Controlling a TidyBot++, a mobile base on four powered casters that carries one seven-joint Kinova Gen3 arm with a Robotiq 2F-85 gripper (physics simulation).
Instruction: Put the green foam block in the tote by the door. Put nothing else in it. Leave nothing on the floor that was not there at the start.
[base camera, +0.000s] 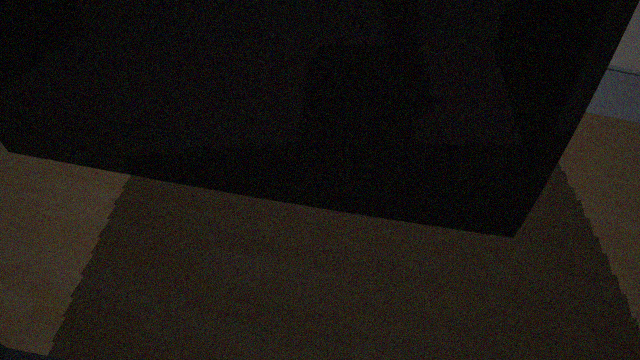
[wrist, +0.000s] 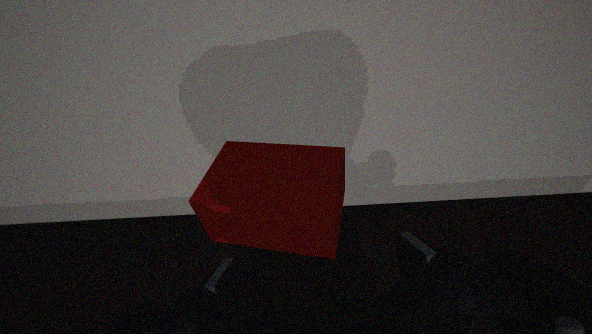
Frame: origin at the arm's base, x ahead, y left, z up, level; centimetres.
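Seen in the pictures: gripper, fingertip midpoint: (wrist: 318, 262).
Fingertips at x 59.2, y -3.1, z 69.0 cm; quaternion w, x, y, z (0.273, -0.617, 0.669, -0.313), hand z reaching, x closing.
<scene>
A point is followed by its place in that frame.
My gripper (wrist: 318, 262) {x 59.2, y -3.1, z 69.0 cm} is open, its two fingertips wide apart low in the wrist view, with nothing between them. A red block (wrist: 275, 197) {x 62.9, y -1.4, z 70.8 cm} is just beyond the fingertips, a little left of the middle between them, on or over a very dark surface in front of a pale wall. Its sides look slanted in the view. The gripper does not show in the base camera view. The green foam block and the tote do not show in either view.
A large black box-like body (base camera: 250, 125) {x 40.8, y 8.7, z -29.7 cm} fills the upper part of the base camera view, above a wooden floor (base camera: 300, 280) {x 28.1, y 3.1, z -39.7 cm} in shadow. A pale wall (wrist: 450, 90) {x 66.6, y -14.0, z 73.4 cm} stands behind the red block, with shadows on it. A bluish baseboard (base camera: 615, 95) {x 57.9, y -47.5, z -35.4 cm} shows at the right.
</scene>
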